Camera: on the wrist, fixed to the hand. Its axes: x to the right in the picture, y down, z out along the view.
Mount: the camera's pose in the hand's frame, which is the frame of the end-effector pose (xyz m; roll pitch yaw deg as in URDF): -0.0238 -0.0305 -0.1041 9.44 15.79 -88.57
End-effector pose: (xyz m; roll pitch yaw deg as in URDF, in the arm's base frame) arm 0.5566 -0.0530 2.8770 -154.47 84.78 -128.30
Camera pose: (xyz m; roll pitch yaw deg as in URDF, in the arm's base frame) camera 0.4782 -0.1242 2.9104 -84.87 -2.07 -79.60
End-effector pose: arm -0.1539 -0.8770 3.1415 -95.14 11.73 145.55
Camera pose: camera -0.0842 -0.8024 3.1852 -42.30 -73.15 105.93
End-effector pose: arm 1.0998 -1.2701 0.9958 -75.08 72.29 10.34
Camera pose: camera 1.1146 -1.3776 1.0193 -71.74 -13.80 -21.38
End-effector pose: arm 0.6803 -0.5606 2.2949 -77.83 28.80 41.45
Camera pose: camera 0.7391 -0.6530 2.3133 -41.55 -49.66 -4.95
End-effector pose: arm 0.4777 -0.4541 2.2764 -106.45 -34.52 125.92
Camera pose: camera 0.5826 -0.4434 2.3113 100.04 -56.85 -55.28
